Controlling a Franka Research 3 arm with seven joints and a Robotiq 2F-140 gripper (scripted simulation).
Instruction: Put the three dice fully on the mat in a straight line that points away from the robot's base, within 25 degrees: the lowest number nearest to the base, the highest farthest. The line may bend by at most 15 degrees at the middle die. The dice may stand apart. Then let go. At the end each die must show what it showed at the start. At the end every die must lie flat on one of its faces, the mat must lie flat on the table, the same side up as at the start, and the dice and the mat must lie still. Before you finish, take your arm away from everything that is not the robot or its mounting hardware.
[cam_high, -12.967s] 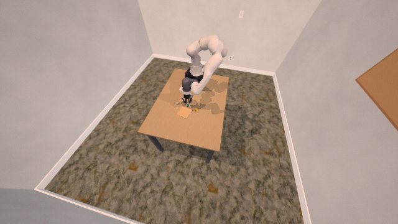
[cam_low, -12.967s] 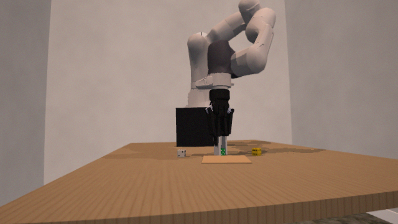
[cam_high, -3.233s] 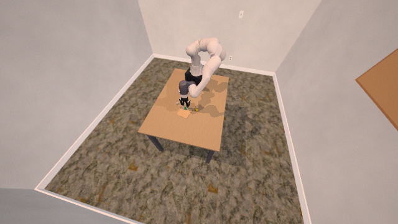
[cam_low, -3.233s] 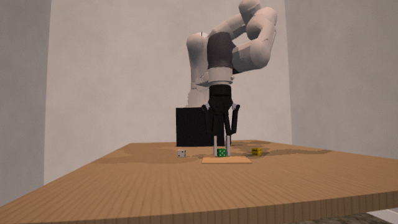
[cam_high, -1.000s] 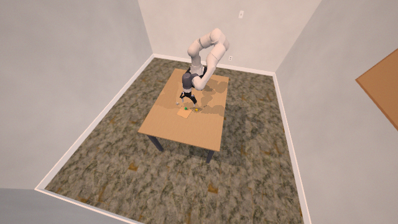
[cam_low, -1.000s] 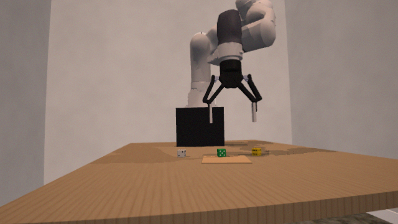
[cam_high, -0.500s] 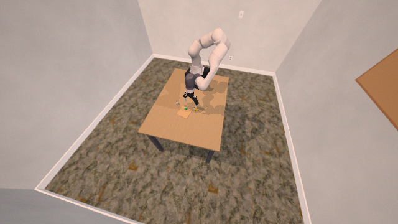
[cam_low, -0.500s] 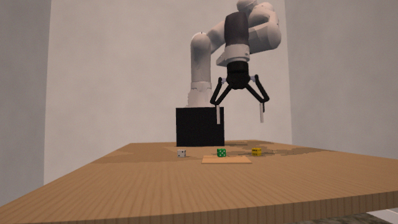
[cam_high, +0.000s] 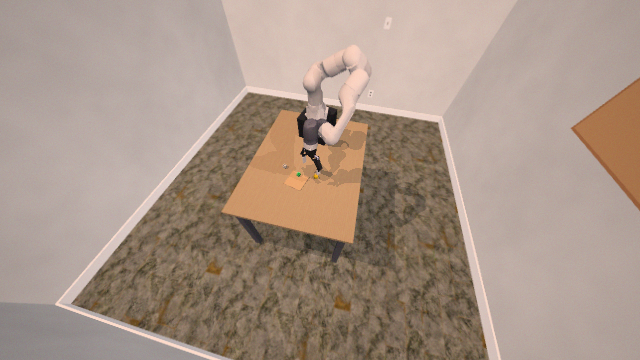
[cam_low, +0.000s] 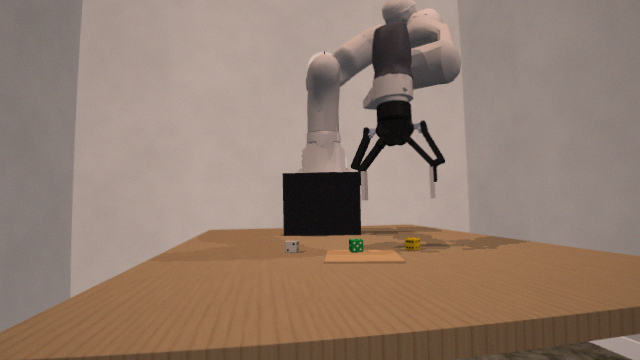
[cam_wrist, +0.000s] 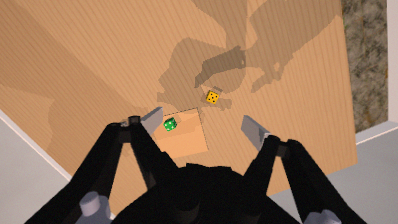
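Now: the yellow die 10 mm behind my hand, 30 mm to the left of it and 110 mm below it. Round my hand: tan mat 70 mm ahead, 90 mm to the right, 120 mm below; then white die 20 mm behind, 230 mm to the right, 110 mm below; then green die 20 mm ahead, 100 mm to the right, 100 mm below.
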